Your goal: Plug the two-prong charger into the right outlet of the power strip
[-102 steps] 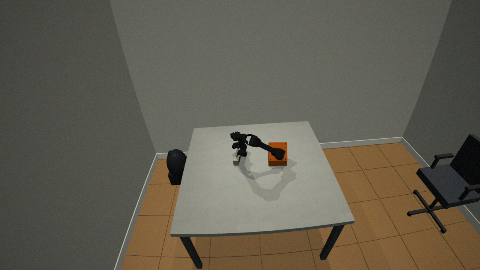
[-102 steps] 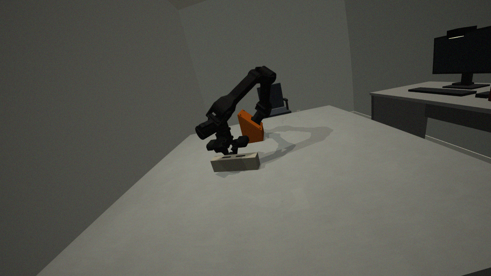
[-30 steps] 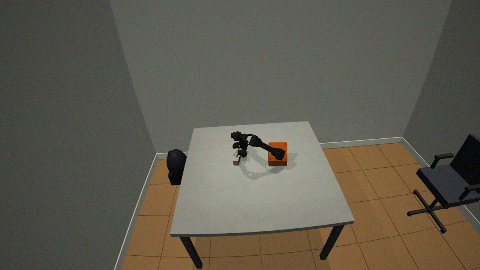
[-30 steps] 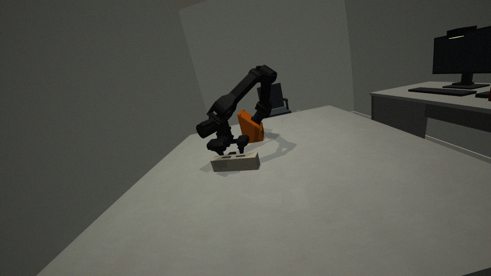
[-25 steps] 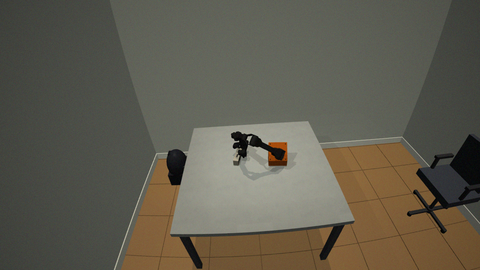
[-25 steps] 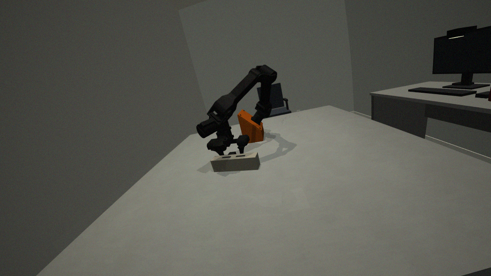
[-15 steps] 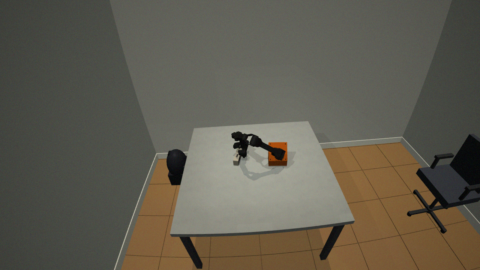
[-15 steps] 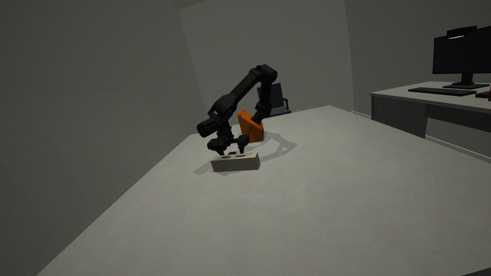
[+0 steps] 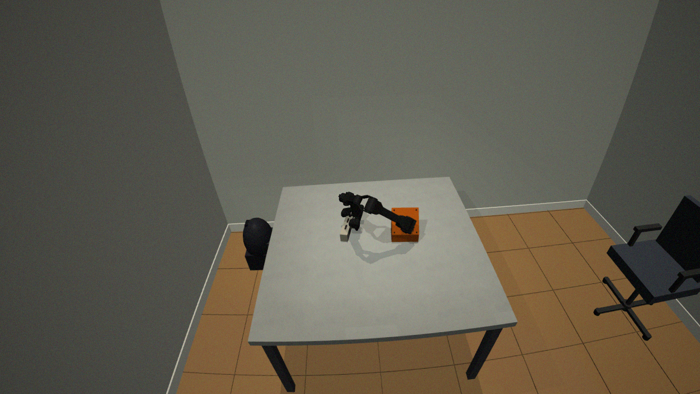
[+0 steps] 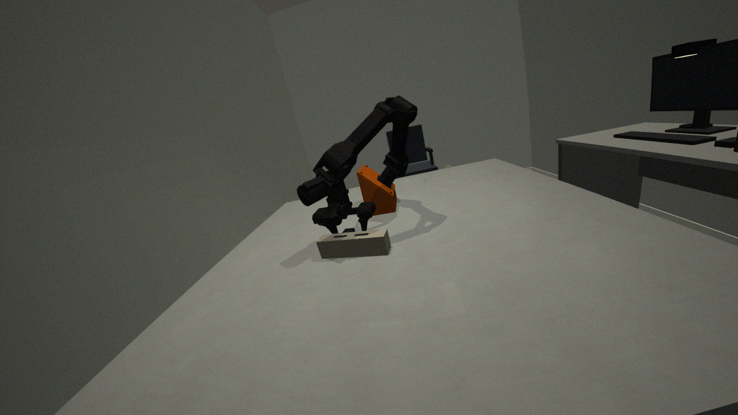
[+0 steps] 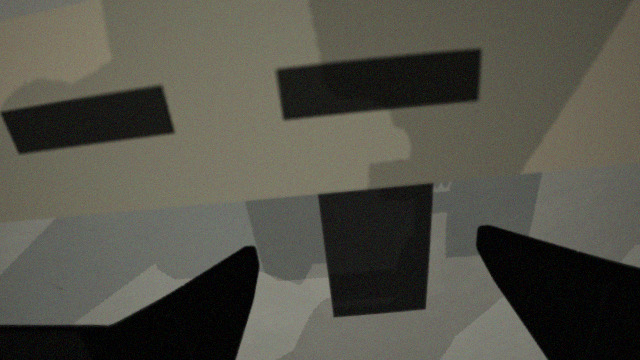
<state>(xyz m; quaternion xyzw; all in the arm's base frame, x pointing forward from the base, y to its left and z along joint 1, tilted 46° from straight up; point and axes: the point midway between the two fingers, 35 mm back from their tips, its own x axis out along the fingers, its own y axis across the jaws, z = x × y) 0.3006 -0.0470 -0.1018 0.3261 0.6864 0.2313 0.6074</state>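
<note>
Right now my gripper tip is 30 mm short of the two-prong charger, 10 mm to the left of it and 10 mm below it.
</note>
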